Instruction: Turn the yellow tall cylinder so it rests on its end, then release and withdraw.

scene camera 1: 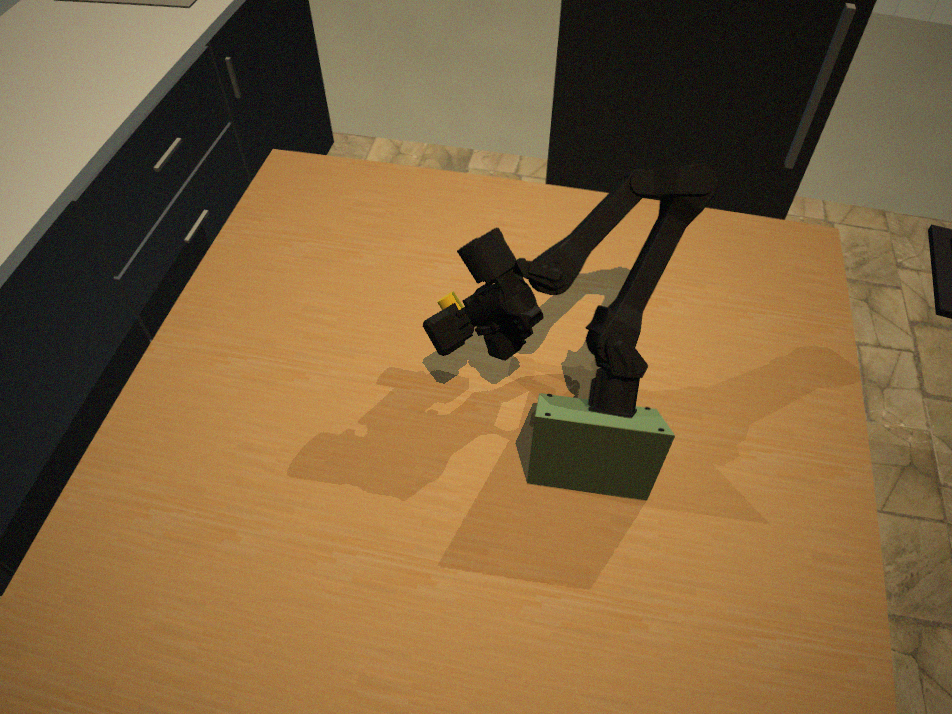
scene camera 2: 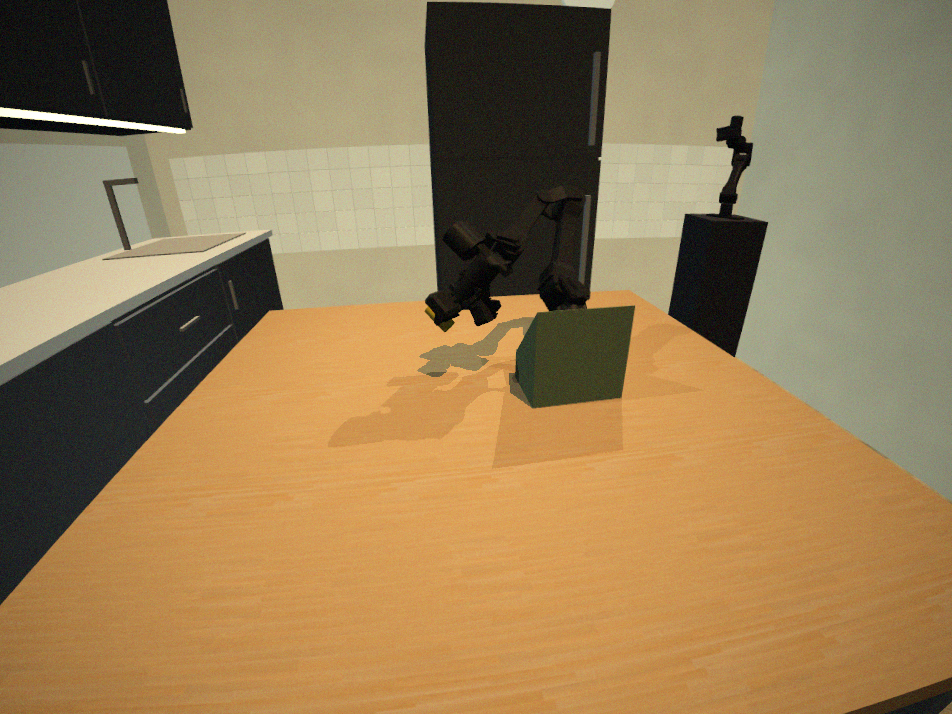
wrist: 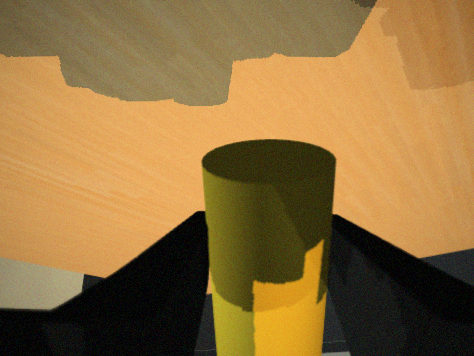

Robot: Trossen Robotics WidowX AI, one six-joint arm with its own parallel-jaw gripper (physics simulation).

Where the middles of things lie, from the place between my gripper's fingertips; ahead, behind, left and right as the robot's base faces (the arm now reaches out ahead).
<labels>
The yellow tall cylinder (wrist: pixel 269 203) lies 10 mm above my hand.
</labels>
